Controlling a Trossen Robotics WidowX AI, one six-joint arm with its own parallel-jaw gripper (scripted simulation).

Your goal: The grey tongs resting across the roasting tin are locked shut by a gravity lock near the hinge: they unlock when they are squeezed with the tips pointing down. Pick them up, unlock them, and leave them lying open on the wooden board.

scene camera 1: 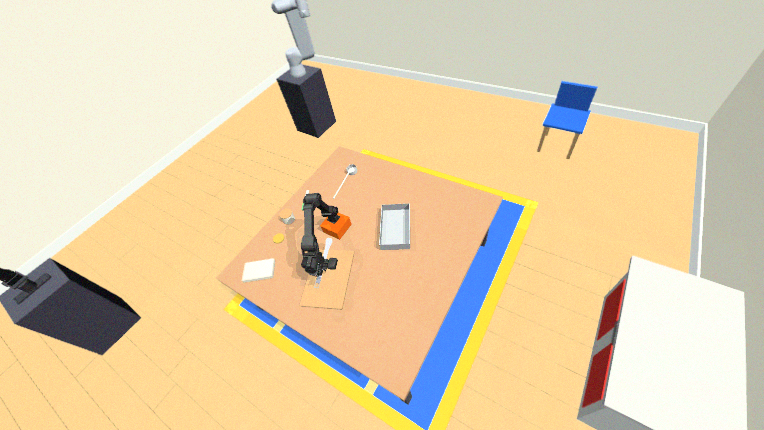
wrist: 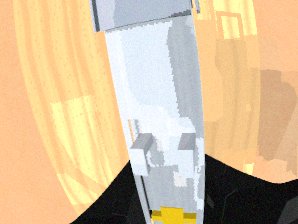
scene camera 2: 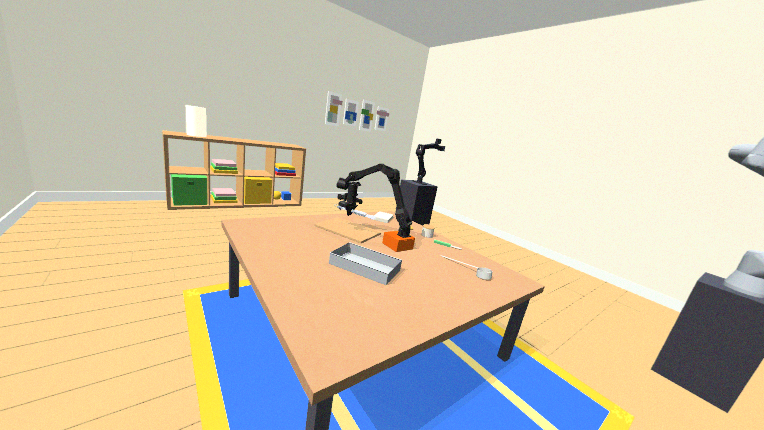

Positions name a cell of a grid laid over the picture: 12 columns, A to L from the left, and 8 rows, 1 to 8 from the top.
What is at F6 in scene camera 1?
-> A wooden board.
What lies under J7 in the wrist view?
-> The gripper.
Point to a roasting tin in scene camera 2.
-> F5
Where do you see a wooden board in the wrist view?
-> C3
